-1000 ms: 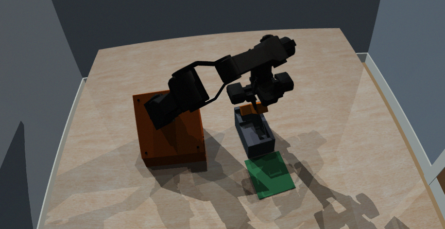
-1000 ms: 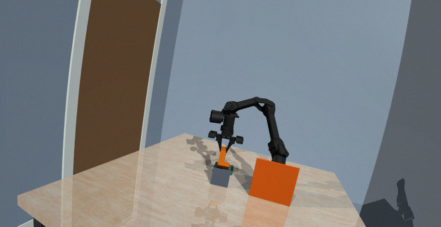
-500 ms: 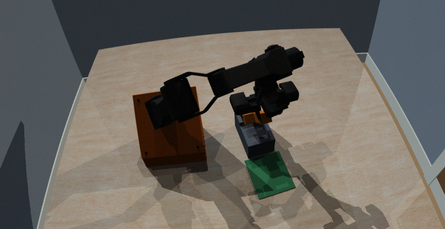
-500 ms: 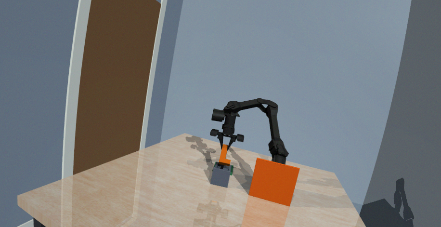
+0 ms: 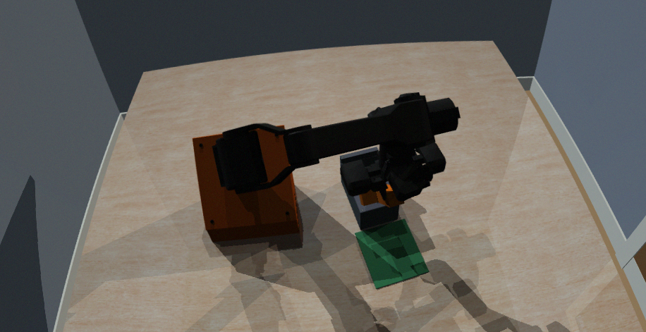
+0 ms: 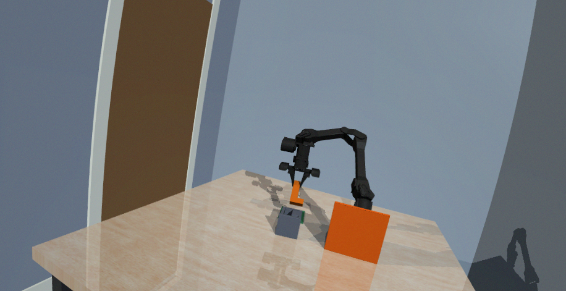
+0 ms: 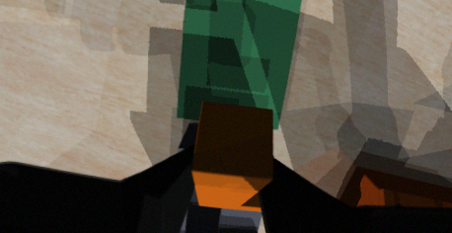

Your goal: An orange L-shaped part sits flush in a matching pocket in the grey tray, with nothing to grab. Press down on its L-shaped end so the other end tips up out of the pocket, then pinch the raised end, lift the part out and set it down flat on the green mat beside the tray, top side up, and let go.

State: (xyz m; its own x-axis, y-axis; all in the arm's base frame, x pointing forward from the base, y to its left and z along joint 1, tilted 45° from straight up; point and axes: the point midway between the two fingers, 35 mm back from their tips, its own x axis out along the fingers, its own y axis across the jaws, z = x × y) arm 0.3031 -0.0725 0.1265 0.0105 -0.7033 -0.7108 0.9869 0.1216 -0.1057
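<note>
Now: the green mat 17 cm below my gripper tip and 4 cm to the right of it. The rest, counted from my gripper tip: orange L-shaped part: 3 cm to the left, 3 cm below, 2 cm behind.
</note>
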